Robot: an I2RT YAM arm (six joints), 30 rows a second.
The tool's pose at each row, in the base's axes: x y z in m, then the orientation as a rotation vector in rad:
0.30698 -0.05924 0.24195 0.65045 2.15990 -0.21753
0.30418 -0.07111 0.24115 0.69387 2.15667 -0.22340
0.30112 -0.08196 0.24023 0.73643 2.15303 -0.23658
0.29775 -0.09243 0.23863 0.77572 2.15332 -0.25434
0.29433 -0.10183 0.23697 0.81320 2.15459 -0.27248
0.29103 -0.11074 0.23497 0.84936 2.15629 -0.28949
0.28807 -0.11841 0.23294 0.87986 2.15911 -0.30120
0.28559 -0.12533 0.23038 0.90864 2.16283 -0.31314
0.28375 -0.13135 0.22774 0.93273 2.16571 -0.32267
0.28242 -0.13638 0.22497 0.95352 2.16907 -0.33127
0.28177 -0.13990 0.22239 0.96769 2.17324 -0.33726
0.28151 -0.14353 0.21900 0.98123 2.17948 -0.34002
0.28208 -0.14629 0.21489 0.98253 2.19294 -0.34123
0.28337 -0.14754 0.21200 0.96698 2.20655 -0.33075
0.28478 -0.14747 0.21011 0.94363 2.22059 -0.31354
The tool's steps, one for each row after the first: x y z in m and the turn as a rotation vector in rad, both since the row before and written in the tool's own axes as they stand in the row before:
-0.00242 -0.01161 0.00298 0.02091 0.00723 0.02793
-0.00213 -0.01077 0.00271 0.02576 0.00599 0.02480
-0.00158 -0.01057 0.00305 0.02822 0.00845 0.01975
-0.00127 -0.00964 0.00288 0.02790 0.00922 0.01795
-0.00105 -0.00910 0.00322 0.02663 0.00983 0.01714
-0.00078 -0.00784 0.00310 0.02081 0.01032 0.01468
-0.00039 -0.00692 0.00354 0.02040 0.01074 0.01306
-0.00030 -0.00576 0.00366 0.01670 0.00905 0.01106
-0.00002 -0.00464 0.00363 0.01480 0.00862 0.00903
0.00027 -0.00304 0.00319 0.01047 0.00756 0.00536
0.00056 -0.00284 0.00404 0.00829 0.00981 0.00509
0.00111 -0.00165 0.00457 0.00357 0.01189 -0.00475
0.00071 -0.00002 0.00333 -0.01105 0.00821 -0.01178
0.00066 0.00099 0.00204 -0.01854 0.00729 -0.01487

